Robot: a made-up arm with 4 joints.
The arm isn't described. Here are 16 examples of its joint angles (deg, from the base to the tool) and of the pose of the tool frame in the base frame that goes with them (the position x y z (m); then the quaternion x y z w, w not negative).
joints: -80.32 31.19 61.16 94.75
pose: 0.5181 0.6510 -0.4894 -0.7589 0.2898 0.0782 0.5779
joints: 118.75 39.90 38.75 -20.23
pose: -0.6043 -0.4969 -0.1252 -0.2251 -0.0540 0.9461 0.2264
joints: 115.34 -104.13 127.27 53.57
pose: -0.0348 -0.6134 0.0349 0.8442 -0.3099 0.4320 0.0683
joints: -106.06 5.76 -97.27 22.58
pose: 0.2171 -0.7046 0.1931 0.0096 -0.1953 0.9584 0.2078
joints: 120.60 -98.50 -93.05 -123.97
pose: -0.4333 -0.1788 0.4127 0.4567 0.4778 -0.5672 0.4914
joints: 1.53 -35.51 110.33 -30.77
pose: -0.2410 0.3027 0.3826 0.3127 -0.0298 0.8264 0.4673
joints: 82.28 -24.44 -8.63 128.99
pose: -1.1513 0.3189 0.0394 -0.6422 -0.4637 0.3884 0.4709
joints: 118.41 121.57 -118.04 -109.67
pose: 0.0686 0.0747 0.0081 -0.6367 0.4416 -0.6296 0.0563
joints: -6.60 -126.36 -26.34 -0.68
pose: 0.2374 -0.3539 0.5782 0.8818 0.1522 -0.1288 0.4275
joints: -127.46 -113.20 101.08 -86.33
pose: 0.1143 -0.0870 0.4401 0.1164 -0.6410 0.4290 0.6257
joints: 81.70 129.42 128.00 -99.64
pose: 0.0975 -0.0095 -0.0339 -0.6200 0.5448 -0.0052 0.5645
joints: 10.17 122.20 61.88 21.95
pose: -0.4471 -0.1067 -0.4435 -0.8478 0.3207 0.3517 0.2337
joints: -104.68 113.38 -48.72 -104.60
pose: -0.0727 -0.0563 -0.0648 -0.3514 -0.1831 -0.6371 0.6612
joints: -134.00 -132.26 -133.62 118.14
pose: 0.1381 -0.7771 0.2863 0.7103 0.2489 -0.1527 0.6404
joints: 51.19 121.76 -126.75 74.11
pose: 0.2595 0.5542 0.3563 -0.2443 -0.5174 -0.7643 0.2975
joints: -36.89 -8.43 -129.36 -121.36
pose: 0.3276 0.3785 -0.1199 0.1290 -0.8373 -0.5311 0.0141
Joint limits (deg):
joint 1: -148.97..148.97
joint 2: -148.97..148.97
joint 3: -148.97..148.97
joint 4: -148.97..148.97
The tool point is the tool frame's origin. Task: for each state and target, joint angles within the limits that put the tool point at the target. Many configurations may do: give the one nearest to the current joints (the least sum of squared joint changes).
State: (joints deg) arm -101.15 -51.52 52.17 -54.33
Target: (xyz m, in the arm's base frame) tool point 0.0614 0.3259 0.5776
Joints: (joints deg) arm -69.36 -73.26 73.31 -19.03
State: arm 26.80 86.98 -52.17 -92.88
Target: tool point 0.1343 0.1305 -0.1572
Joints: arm -12.56 98.08 -67.48 -78.05
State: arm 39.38 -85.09 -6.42 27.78
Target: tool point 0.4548 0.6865 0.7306
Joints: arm 9.33 -58.37 -47.09 45.14
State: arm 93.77 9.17 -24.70 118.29
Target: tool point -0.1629 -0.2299 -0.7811
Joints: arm 116.09 52.33 26.12 146.99
